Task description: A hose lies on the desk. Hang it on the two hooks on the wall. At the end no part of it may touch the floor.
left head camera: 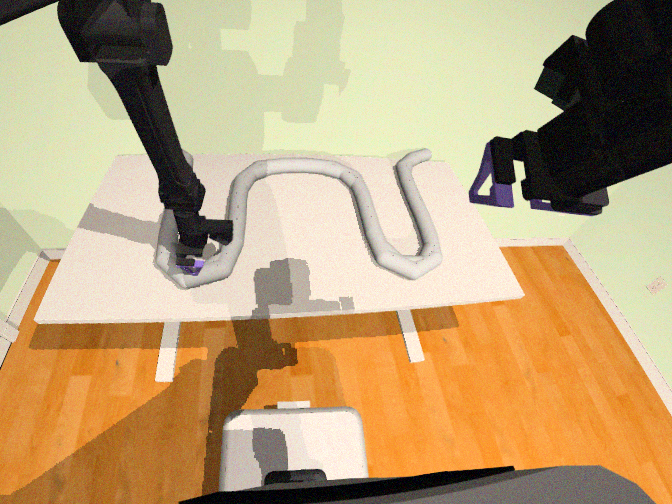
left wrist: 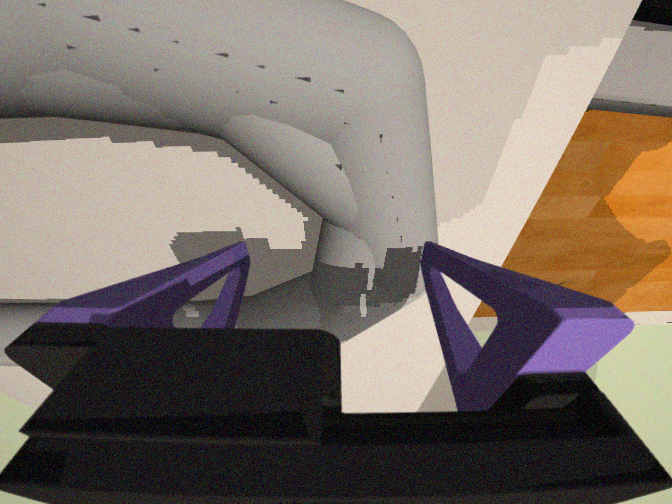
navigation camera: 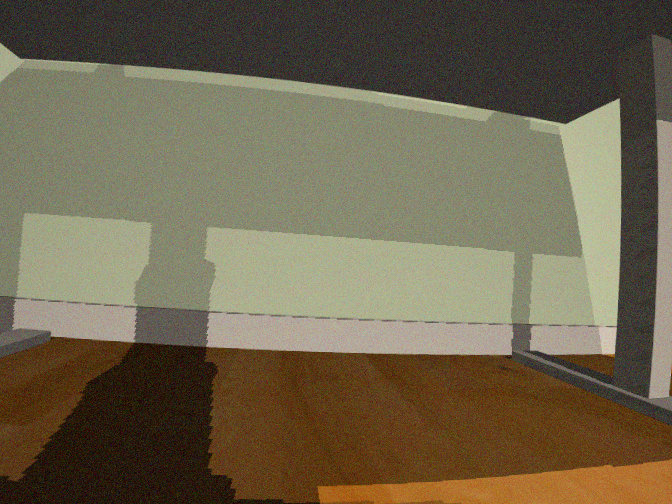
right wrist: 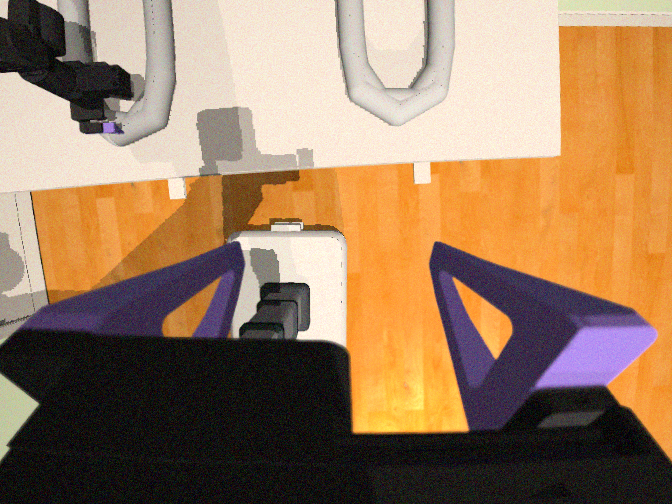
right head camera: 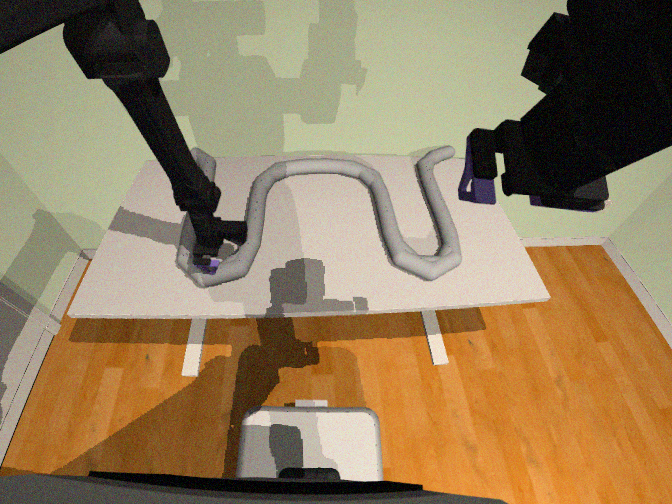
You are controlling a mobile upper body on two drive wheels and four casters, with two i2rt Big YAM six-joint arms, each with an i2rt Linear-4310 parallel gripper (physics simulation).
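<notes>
A grey hose [left head camera: 347, 179] lies in wavy loops on the white desk [left head camera: 282, 238], also in the right head view [right head camera: 374, 189]. My left gripper [left head camera: 189, 264] is open and low over the hose's near-left bend, its purple fingers [left wrist: 333, 254] standing on either side of the hose [left wrist: 374, 217] in the left wrist view. My right gripper [left head camera: 502, 187] is open and empty, held high in the air beyond the desk's right edge; its fingers [right wrist: 336, 265] show over the floor. No hooks show in any view.
The robot's white base [left head camera: 293, 447] stands on the wooden floor in front of the desk. Green walls close in behind the desk and at the right. The desk legs [left head camera: 409, 336] stand under its front edge.
</notes>
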